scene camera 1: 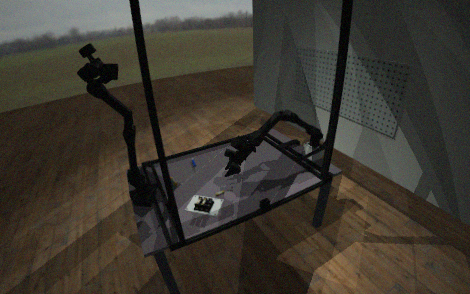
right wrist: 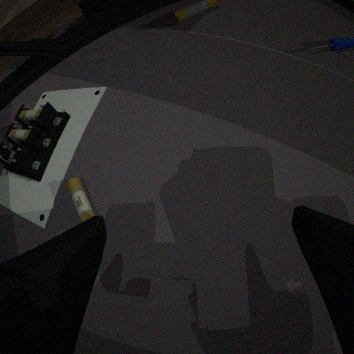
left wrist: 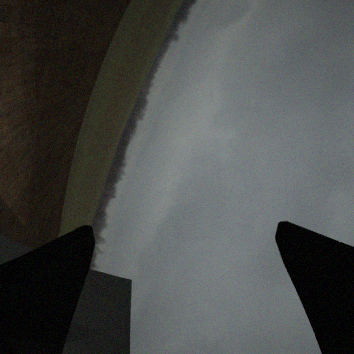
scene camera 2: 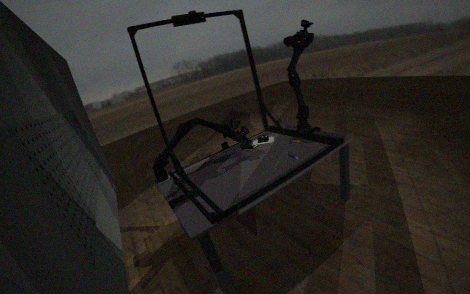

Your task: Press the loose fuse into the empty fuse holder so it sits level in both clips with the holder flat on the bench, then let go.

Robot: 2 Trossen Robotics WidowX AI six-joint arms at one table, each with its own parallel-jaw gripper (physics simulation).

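Places are measured from the left arm's base along level axes (x ahead, y left, z up), in millimetres.
Pixels of known places: left gripper, fingertip midpoint: (scene camera 1: 100, 59) (left wrist: 187, 235) (scene camera 2: 312, 29); right gripper, fingertip midpoint: (scene camera 1: 225, 173) (right wrist: 201, 222) (scene camera 2: 252, 145); left arm's base at its link origin: (scene camera 1: 143, 193) (scene camera 2: 303, 125); right arm's base at its link origin: (scene camera 1: 314, 144) (scene camera 2: 162, 179).
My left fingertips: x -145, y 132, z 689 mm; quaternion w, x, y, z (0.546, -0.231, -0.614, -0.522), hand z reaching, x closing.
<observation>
For each thing: its top centre in the pictures, then the offset to it from my left fingertips. "spot": a spot on its surface instead.
- loose fuse at its top centre: (right wrist: 77, 201) (scene camera 1: 220, 192) dx +546, dy -33, dz -727 mm
- black fuse holder at a spot on its surface: (right wrist: 42, 140) (scene camera 2: 262, 140) spot: dx +485, dy -108, dz -726 mm
- yellow-ended fuse at its top centre: (right wrist: 193, 2) dx +249, dy +38, dz -721 mm
- blue-handled screwdriver at its top centre: (right wrist: 341, 39) (scene camera 2: 290, 154) (scene camera 1: 194, 163) dx +323, dy +239, dz -728 mm
The loose fuse (scene camera 1: 220, 193) (right wrist: 80, 199), with yellow ends and a pale middle, lies on the bench beside the white plate (scene camera 1: 217, 206) (right wrist: 75, 120). The black fuse holder (scene camera 1: 203, 204) (scene camera 2: 263, 138) (right wrist: 42, 140) sits on that plate. Two of its slots hold fuses; the slot at the left edge of the right wrist view looks empty and is partly cut off. My right gripper (scene camera 1: 230, 172) (right wrist: 201, 222) is open and empty above the bench; one fingertip overlaps the loose fuse's lower end in the right wrist view. My left gripper (left wrist: 187, 235) is open and empty, raised high, facing the sky.
Another yellow-ended fuse (right wrist: 196, 9) lies near the left arm's side of the bench. A blue-handled screwdriver (scene camera 1: 194, 163) (scene camera 2: 293, 156) (right wrist: 342, 44) lies farther back in scene camera 1. Black rails and upright posts (scene camera 1: 336, 95) frame the bench.
</observation>
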